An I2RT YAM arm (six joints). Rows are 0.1 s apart.
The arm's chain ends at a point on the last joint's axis. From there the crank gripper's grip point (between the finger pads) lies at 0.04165 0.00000 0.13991 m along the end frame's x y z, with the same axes.
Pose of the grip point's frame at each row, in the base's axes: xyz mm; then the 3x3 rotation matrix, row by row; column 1 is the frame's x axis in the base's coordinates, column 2 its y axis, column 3 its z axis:
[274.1 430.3 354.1], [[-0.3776 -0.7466 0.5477], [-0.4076 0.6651 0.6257], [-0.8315 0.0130 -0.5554]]
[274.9 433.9 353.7], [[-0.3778 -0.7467 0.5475], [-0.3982 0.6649 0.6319], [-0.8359 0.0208 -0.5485]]
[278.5 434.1 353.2], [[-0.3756 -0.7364 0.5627], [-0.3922 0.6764 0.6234], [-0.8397 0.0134 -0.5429]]
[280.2 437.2 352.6], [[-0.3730 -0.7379 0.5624], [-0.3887 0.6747 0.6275], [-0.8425 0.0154 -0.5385]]
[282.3 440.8 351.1], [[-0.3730 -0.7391 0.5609], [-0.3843 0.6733 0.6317], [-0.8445 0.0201 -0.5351]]
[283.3 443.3 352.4], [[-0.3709 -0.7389 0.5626], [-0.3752 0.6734 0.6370], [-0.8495 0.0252 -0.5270]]
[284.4 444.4 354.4], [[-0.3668 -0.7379 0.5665], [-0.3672 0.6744 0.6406], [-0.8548 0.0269 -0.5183]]
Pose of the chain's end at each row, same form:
[213.2 359.7 466.4], [[-0.3776 -0.7466 0.5477], [-0.4076 0.6651 0.6257], [-0.8315 0.0130 -0.5554]]
[214.0 362.1 465.3], [[-0.3778 -0.7467 0.5475], [-0.3982 0.6649 0.6319], [-0.8359 0.0208 -0.5485]]
[215.4 363.2 464.1], [[-0.3756 -0.7364 0.5627], [-0.3922 0.6764 0.6234], [-0.8397 0.0134 -0.5429]]
[217.1 365.6 463.0], [[-0.3730 -0.7379 0.5624], [-0.3887 0.6747 0.6275], [-0.8425 0.0154 -0.5385]]
[219.4 368.4 461.1], [[-0.3730 -0.7391 0.5609], [-0.3843 0.6733 0.6317], [-0.8445 0.0201 -0.5351]]
[220.0 369.8 461.5], [[-0.3709 -0.7389 0.5626], [-0.3752 0.6734 0.6370], [-0.8495 0.0252 -0.5270]]
[220.4 370.1 462.5], [[-0.3668 -0.7379 0.5665], [-0.3672 0.6744 0.6406], [-0.8548 0.0269 -0.5183]]

